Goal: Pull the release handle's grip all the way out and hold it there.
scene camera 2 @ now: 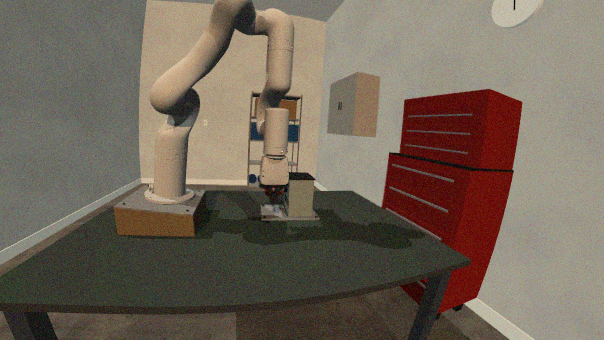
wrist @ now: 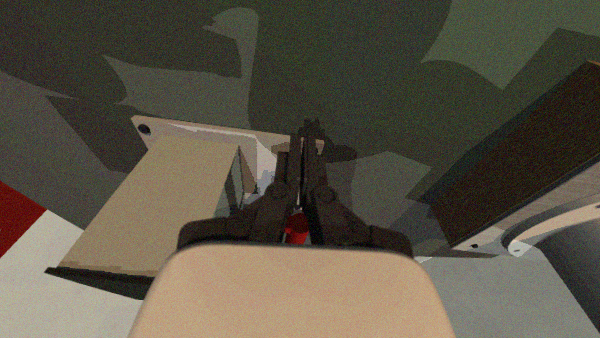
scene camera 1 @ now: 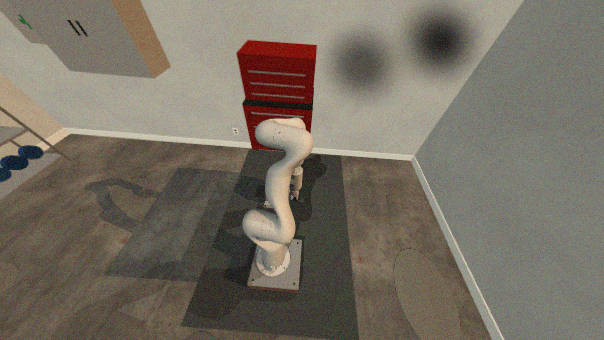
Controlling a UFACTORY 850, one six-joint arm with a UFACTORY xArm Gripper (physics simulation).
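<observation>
The release handle's beige housing [scene camera 2: 301,199] [wrist: 150,200] has a dark top and stands on a pale base plate [scene camera 2: 270,217] [wrist: 162,127]. A small part of its red grip [wrist: 297,229] shows between the gripper's finger linkages, close under the palm, in the wrist view. Bits of red also show around the fingers in scene camera 2. My gripper [wrist: 300,150] [scene camera 2: 273,199] points down beside the housing, over the plate. Its fingers are shut against each other, with nothing seen between the pads. The fingers and palm hide most of the grip and its rod, so how far it is out cannot be told.
The dark green table [scene camera 2: 240,275] carries the handle unit and the arm's base block [scene camera 2: 155,222] [scene camera 1: 277,284]. The base block also shows at the right of the wrist view. A red tool cabinet [scene camera 1: 280,62] [scene camera 2: 450,195] stands by the wall beyond the table.
</observation>
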